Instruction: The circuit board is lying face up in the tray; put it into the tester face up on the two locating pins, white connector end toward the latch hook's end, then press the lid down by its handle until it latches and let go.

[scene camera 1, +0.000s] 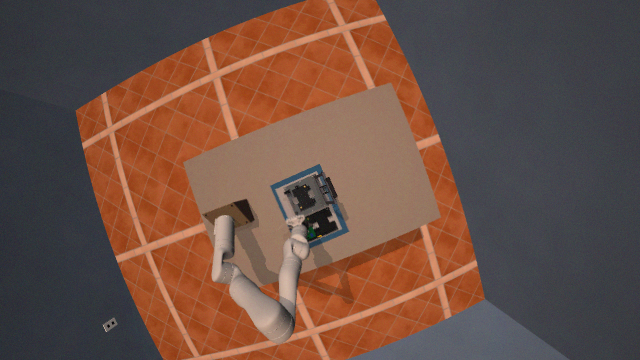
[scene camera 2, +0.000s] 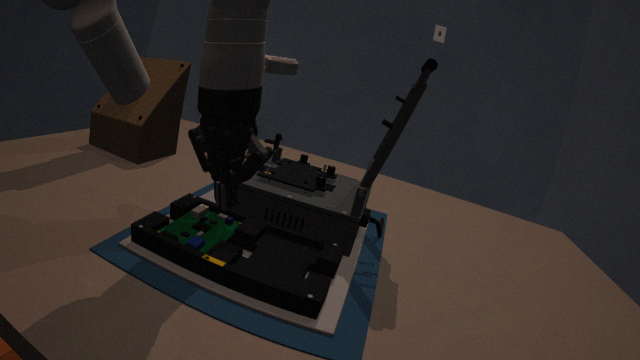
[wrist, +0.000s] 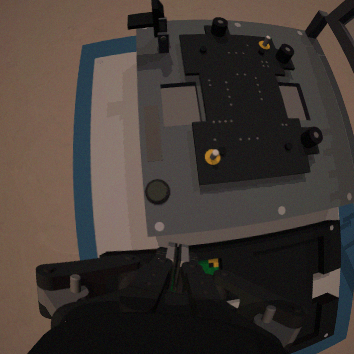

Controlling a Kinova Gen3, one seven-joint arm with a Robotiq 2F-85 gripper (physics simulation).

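Seen in the pictures: gripper, fingertip midpoint: [scene camera 2: 225, 207] [wrist: 175, 254]; arm's base at its link origin: [scene camera 1: 225, 220] [scene camera 2: 131, 89].
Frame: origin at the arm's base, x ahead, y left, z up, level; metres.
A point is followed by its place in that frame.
The green circuit board [scene camera 2: 202, 229] @(x 0.392, y -0.151, z -0.107 m) [wrist: 209, 268] @(x 0.406, y -0.099, z -0.110 m) lies face up in the left part of the black tray [scene camera 2: 175, 261] @(x 0.406, y -0.212, z -0.121 m) [wrist: 285, 256] @(x 0.476, y -0.088, z -0.112 m); a white connector shows at its far edge in scene camera 2. My gripper [scene camera 2: 227, 200] @(x 0.377, y -0.087, z -0.101 m) [wrist: 175, 254] @(x 0.377, y -0.087, z -0.101 m) is shut with nothing between its fingers, pointing down low at the board's tester-side edge and hiding part of the board in the wrist view. Whether the fingertips touch it I cannot tell. The grey tester [scene camera 1: 315, 201] @(x 0.471, y -0.004, z -0.062 m) [scene camera 2: 320, 196] @(x 0.471, y -0.009, z -0.070 m) [wrist: 250, 202] @(x 0.422, y -0.044, z -0.070 m) has two locating pins [wrist: 215, 153] @(x 0.393, y -0.019, z -0.050 m) [wrist: 267, 41] @(x 0.434, y 0.082, z -0.054 m) and a latch hook [wrist: 159, 25] @(x 0.348, y 0.078, z -0.050 m). Its lid [scene camera 2: 397, 125] @(x 0.547, y -0.020, z 0.048 m) stands open, the black handle [scene camera 2: 430, 65] @(x 0.566, y 0.013, z 0.136 m) at its top.
Tray and tester stand side by side on a white board [wrist: 112, 145] @(x 0.310, y 0.000, z -0.124 m) over a blue mat [scene camera 2: 345, 345] @(x 0.594, y -0.197, z -0.128 m) [wrist: 82, 150] @(x 0.279, y -0.006, z -0.128 m). A wooden sloped block [scene camera 1: 237, 214] @(x 0.076, y 0.020, z 0.010 m) [scene camera 2: 157, 130] @(x 0.104, y 0.010, z -0.069 m) stands to the left on the table [scene camera 1: 350, 130] @(x 0.744, y 0.332, z -0.130 m), with a pale arm-like part [scene camera 1: 225, 237] @(x 0.037, y -0.064, z 0.120 m) [scene camera 2: 112, 57] @(x 0.052, y -0.096, z 0.067 m) above it.
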